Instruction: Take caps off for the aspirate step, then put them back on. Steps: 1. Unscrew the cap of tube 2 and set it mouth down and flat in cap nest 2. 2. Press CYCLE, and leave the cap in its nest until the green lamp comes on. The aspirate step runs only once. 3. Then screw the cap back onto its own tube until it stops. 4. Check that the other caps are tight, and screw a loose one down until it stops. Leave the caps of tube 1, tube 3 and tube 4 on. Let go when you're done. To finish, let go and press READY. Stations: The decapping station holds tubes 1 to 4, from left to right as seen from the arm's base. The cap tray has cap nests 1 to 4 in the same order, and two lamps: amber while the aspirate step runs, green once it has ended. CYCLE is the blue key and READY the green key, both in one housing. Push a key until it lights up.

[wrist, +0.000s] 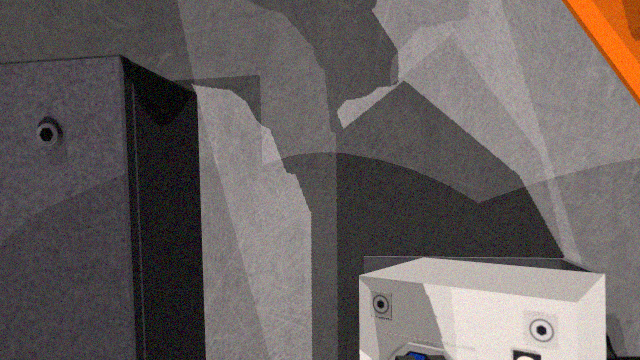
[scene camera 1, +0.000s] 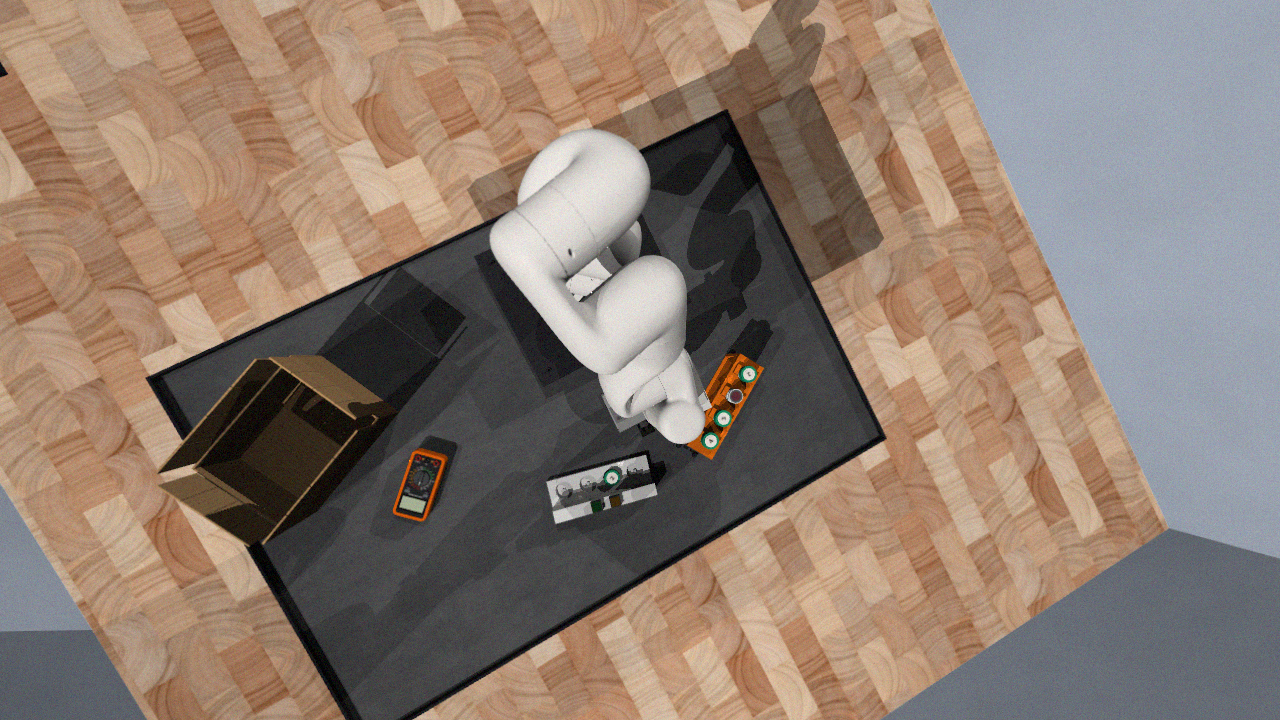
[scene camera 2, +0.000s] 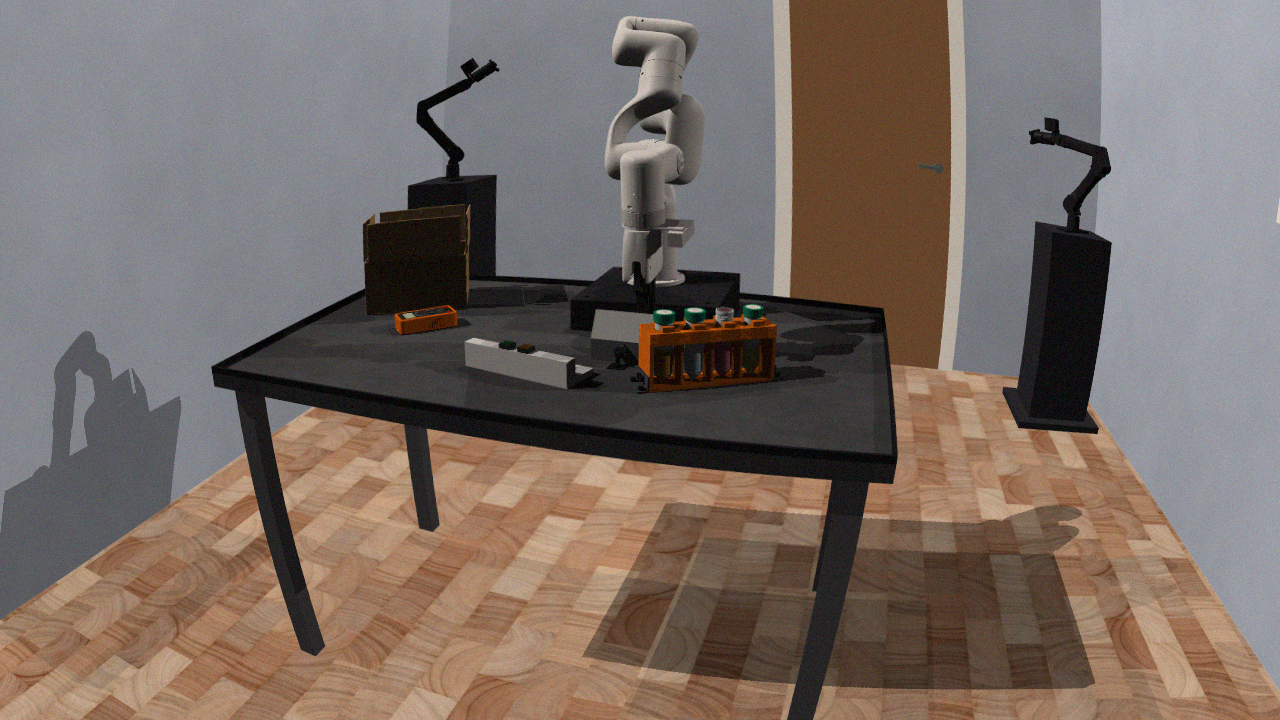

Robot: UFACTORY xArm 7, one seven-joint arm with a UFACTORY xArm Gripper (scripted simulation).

Scene:
cardboard box: scene camera 1; scene camera 2; not seen in the wrist view (out of frame)
same spot on cardboard box: (scene camera 2: 403, 272) = (scene camera 1: 330, 481)

